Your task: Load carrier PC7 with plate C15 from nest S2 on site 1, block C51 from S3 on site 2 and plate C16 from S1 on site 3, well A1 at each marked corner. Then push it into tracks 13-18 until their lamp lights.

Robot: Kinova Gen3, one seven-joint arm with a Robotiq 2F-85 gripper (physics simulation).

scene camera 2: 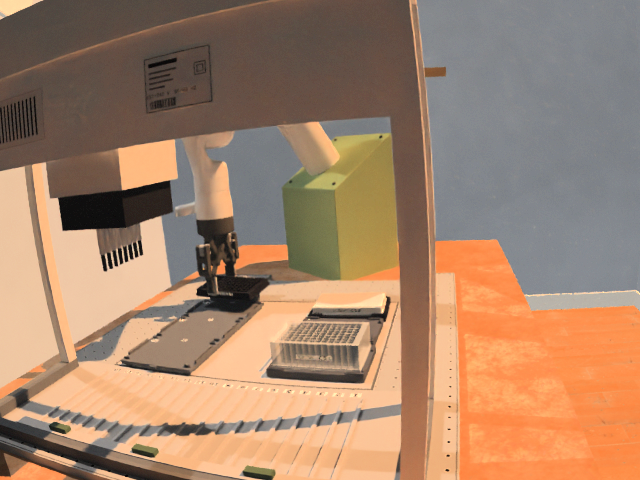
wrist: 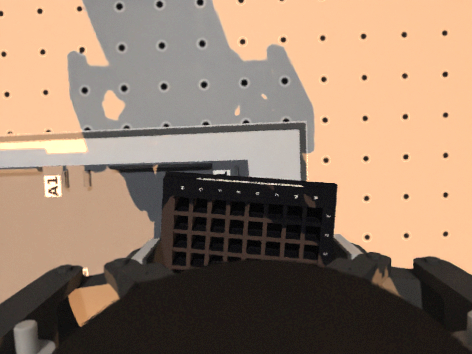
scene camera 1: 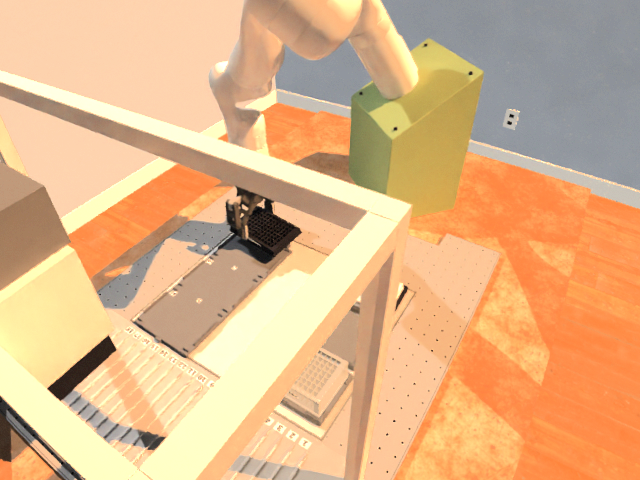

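Where they show: gripper, fingertip midpoint: [scene camera 2: 223, 288] [wrist: 245, 255] [scene camera 1: 257, 226]; arm's base, link origin: [scene camera 1: 399, 84].
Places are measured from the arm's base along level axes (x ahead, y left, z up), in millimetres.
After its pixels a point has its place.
Observation:
My gripper [scene camera 1: 256, 221] @(x 350, y -166, z -219 mm) [scene camera 2: 222, 283] @(x 350, y -166, z -219 mm) [wrist: 245, 255] @(x 350, y -166, z -219 mm) is shut on a black plate [scene camera 1: 273, 232] @(x 361, y -117, z -208 mm) [scene camera 2: 240, 285] [wrist: 250, 227] @(x 346, y -180, z -217 mm) with square wells, one finger at each side. In the wrist view its well A1 corner is at the upper right, and the camera's dark housing hides its lower rows. The plate hangs low over the far end of the long grey carrier [scene camera 1: 217, 281] @(x 499, y -163, z -248 mm) [scene camera 2: 199, 328] @(x 500, y -159, z -248 mm) [wrist: 75, 225] @(x 452, y -186, z -248 mm), its shadow beneath it, slightly turned against the carrier's edge in the wrist view. One A1 mark [wrist: 53, 186] @(x 462, y -211, z -248 mm) shows left of the plate; another mark is mostly covered by it.
A clear deep-well block [scene camera 1: 317, 379] [scene camera 2: 320, 346] and a white-topped plate [scene camera 2: 351, 302] stand on a second carrier at the right. A pipetting head [scene camera 2: 116, 206] @(x 901, y -13, z 24 mm) hangs at the left. Frame posts [scene camera 1: 382, 289] @(x 731, y 238, z 161 mm) [scene camera 2: 413, 258] @(x 923, y 219, z -21 mm) stand in front. Numbered tracks lie at the near side.

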